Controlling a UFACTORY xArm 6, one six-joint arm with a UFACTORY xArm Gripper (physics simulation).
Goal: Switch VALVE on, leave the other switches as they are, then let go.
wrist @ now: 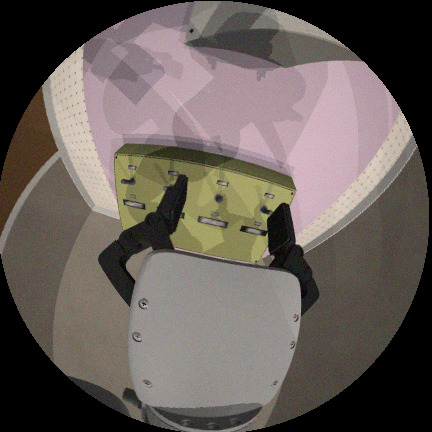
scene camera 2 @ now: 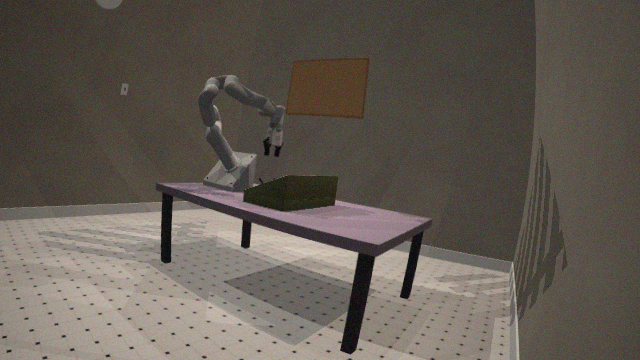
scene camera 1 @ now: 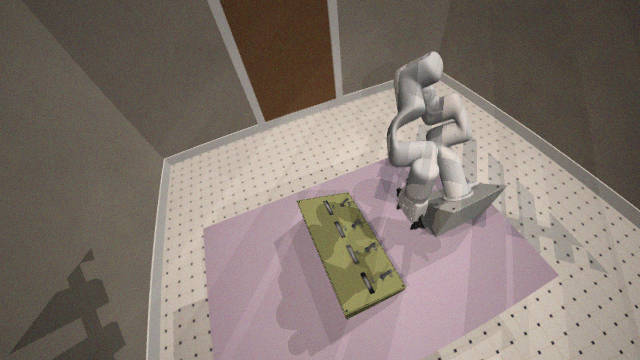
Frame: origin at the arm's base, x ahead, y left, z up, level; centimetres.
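Seen in the pictures: gripper, fingertip midpoint: (wrist: 232,198) (scene camera 2: 271,156) (scene camera 1: 407,217); arm's base, link origin: (scene camera 2: 232,165) (scene camera 1: 457,195).
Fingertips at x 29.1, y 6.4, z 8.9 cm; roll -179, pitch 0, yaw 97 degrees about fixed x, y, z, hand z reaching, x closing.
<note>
Offsets run from my fingertips to a thing's top centre. Level surfaces: height alone.
An olive-green sloped switch panel (scene camera 1: 327,257) (scene camera 2: 310,192) (wrist: 200,239) rests on the table. It carries a row of several dark lever switches, each with a pale label plate. The end lever nearest the door is one switch {dx +18.0, dy -21.5, dz -10.7 cm} (scene camera 1: 345,202) (wrist: 128,181); the opposite end has another switch {dx +12.3, dy +14.1, dz -10.7 cm} (scene camera 1: 385,274) (wrist: 266,210). The label text is too small to read, so I cannot tell which is VALVE. My gripper (scene camera 1: 407,211) (scene camera 2: 272,153) (wrist: 232,198) is open and empty, high above the table on the arm-base side of the panel. In the wrist view its left finger partly hides one switch.
The pink table {dz -23.6 cm} (scene camera 1: 240,260) (scene camera 2: 390,232) (wrist: 330,120) carries the panel and the grey wedge-shaped arm base (scene camera 1: 462,215) (scene camera 2: 245,170). The arm (scene camera 1: 402,152) (scene camera 2: 245,95) arches above the base. An orange board (scene camera 2: 327,87) hangs on the wall behind.
</note>
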